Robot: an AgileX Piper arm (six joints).
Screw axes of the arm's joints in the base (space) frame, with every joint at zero. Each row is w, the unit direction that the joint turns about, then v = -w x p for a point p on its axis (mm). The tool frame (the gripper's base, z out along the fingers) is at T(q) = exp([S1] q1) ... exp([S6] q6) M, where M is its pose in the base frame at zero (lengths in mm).
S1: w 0 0 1 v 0 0 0
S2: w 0 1 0 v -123 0 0
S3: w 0 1 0 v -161.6 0 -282.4
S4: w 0.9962 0 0.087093 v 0 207.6 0
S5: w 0 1 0 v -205.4 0 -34.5
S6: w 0.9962 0 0.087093 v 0 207.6 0
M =
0.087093 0 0.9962 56.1
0 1 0 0
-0.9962 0 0.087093 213.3
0 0 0 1
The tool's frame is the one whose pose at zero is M.
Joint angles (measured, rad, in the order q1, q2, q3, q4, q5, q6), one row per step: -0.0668 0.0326 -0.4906 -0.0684 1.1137 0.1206; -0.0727 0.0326 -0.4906 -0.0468 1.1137 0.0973; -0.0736 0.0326 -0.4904 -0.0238 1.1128 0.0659; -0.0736 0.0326 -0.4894 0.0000 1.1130 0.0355; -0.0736 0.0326 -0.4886 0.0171 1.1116 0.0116; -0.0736 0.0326 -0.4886 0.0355 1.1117 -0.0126; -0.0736 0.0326 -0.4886 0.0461 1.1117 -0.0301; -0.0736 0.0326 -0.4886 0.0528 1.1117 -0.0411
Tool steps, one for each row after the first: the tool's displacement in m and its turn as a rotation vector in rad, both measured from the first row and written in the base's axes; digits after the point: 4 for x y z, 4 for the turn. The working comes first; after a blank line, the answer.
Tool pose at each row, in the base's axes (x y z in m, rotation vector in rad; the steps are taken from these numbers as rounded here): -0.0018 -0.0055 0.2709 0.2037 2.1279 -0.0518; -0.0017 -0.0037 0.2708 0.1841 2.1307 -0.0426; -0.0015 -0.0018 0.2707 0.1503 2.1332 -0.0335; -0.0012 0.0001 0.2704 0.1167 2.1367 -0.0223; -0.0010 0.0015 0.2703 0.0902 2.1372 -0.0155; -0.0009 0.0030 0.2703 0.0634 2.1378 -0.0073; -0.0008 0.0038 0.2704 0.0441 2.1379 -0.0046; -0.0008 0.0044 0.2704 0.0320 2.1378 -0.0029

0.0001 0.0018 -0.0001 -0.0011 0.0013 0.0178; 0.0003 0.0037 -0.0002 -0.0078 0.0021 0.0458; 0.0006 0.0056 -0.0005 -0.0129 0.0040 0.0745; 0.0008 0.0070 -0.0006 -0.0186 0.0037 0.0962; 0.0009 0.0085 -0.0006 -0.0233 0.0036 0.1187; 0.0010 0.0093 -0.0005 -0.0290 0.0036 0.1336; 0.0010 0.0099 -0.0005 -0.0326 0.0034 0.1430
